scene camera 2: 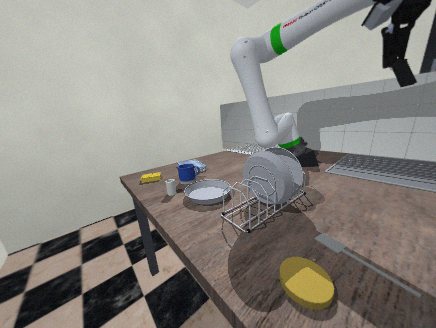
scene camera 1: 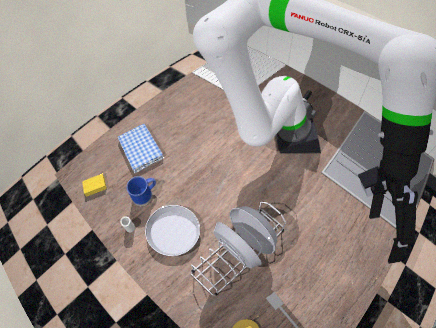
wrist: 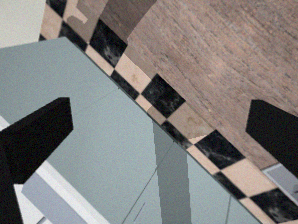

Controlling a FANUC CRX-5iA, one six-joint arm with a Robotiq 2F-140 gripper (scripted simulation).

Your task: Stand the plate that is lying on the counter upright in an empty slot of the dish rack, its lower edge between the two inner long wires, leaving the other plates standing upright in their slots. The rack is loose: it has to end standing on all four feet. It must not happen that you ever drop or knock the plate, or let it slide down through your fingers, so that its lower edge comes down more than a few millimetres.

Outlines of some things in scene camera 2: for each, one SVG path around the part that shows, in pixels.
My gripper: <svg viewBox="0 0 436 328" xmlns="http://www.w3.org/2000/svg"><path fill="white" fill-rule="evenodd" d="M432 0L403 0L391 15L391 23L381 30L383 37L383 69L390 67L390 70L394 71L400 87L413 85L417 82L407 59L404 58L411 29L415 26L416 20L423 11L431 5Z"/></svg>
A grey plate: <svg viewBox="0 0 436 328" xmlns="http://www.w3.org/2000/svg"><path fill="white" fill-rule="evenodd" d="M230 184L216 179L201 180L187 186L184 193L193 203L202 205L214 204L223 200L222 193L224 193L224 199L228 196L231 190Z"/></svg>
A yellow disc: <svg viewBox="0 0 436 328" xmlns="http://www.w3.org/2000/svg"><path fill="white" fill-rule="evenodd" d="M285 259L281 263L279 275L285 292L303 307L313 310L327 308L333 300L334 286L326 271L318 264L306 258L290 257Z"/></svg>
A grey plate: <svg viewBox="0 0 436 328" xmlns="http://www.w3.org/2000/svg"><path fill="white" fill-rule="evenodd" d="M252 153L243 167L243 179L246 179L244 181L245 185L248 182L251 187L249 192L257 199L252 191L253 188L259 201L266 204L267 196L268 204L274 204L275 192L276 204L286 202L294 190L294 180L288 165L278 155L270 151L260 150Z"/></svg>
